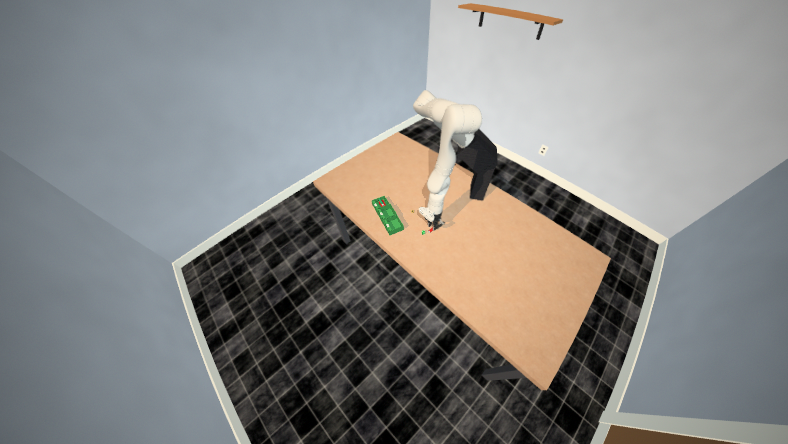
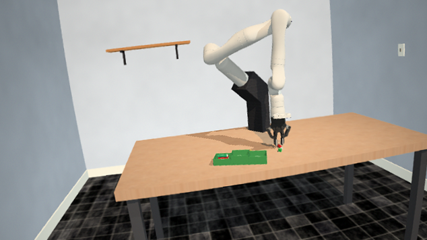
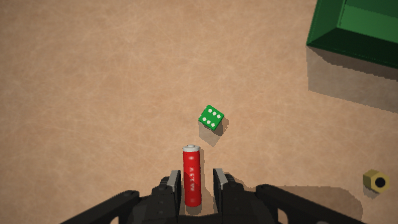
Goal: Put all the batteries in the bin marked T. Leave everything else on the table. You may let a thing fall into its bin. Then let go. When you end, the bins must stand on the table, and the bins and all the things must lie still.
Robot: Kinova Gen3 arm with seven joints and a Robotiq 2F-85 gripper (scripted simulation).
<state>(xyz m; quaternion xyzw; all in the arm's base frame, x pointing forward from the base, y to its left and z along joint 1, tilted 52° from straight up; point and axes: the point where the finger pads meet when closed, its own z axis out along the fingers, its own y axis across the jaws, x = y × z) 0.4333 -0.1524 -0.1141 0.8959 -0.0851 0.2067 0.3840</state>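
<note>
Now: the red battery 3 cm below my hand. From my hand the other things lie so: green die (4 cm ahead, 3 cm to the right, 3 cm below); joined green bins (3 cm ahead, 26 cm to the right, 1 cm below); small yellow nut (6 cm behind, 15 cm to the right, 3 cm below).
</note>
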